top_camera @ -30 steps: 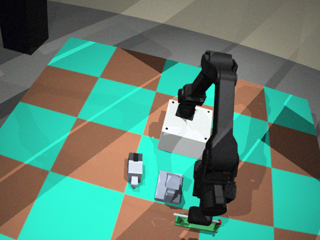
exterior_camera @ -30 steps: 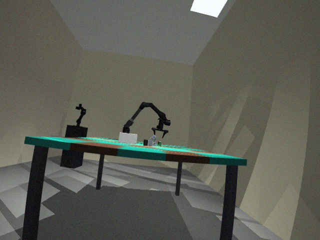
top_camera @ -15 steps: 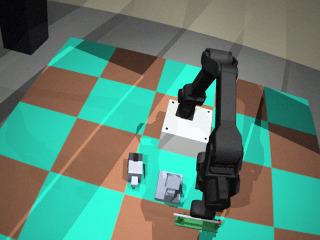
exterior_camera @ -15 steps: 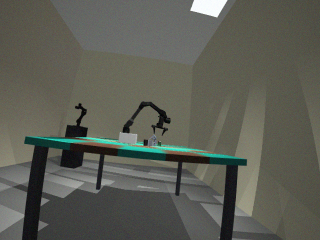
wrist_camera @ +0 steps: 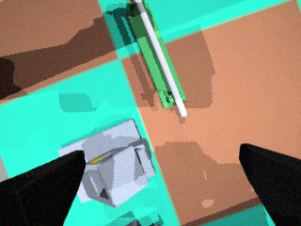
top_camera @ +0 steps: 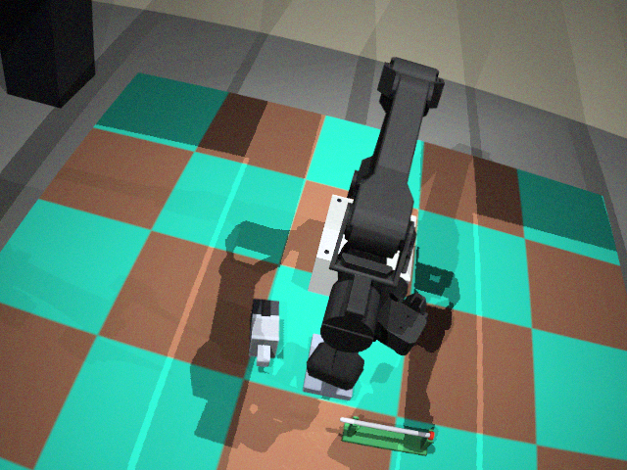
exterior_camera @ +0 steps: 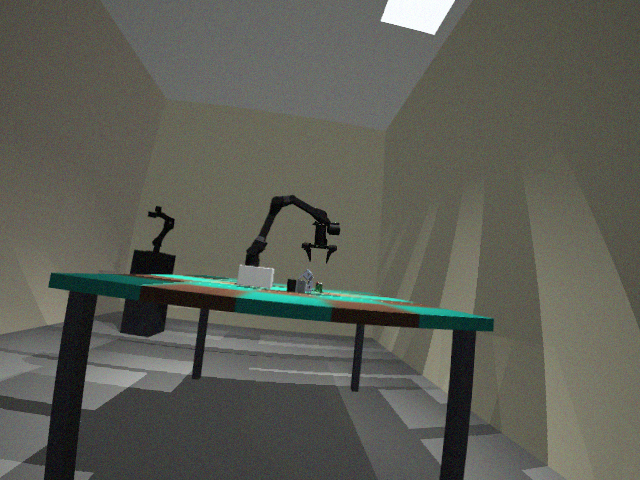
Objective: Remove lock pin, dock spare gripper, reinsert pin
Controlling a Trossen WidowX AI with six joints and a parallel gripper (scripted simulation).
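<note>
The spare gripper lies 150 mm to the right of my gripper tip, 130 mm below it and 90 mm behind it. The rest, counted from my gripper tip: green holder (140 mm below, 90 mm to the left, 20 mm ahead); then grey socket mount (110 mm below, 60 mm behind, 20 mm to the right).
</note>
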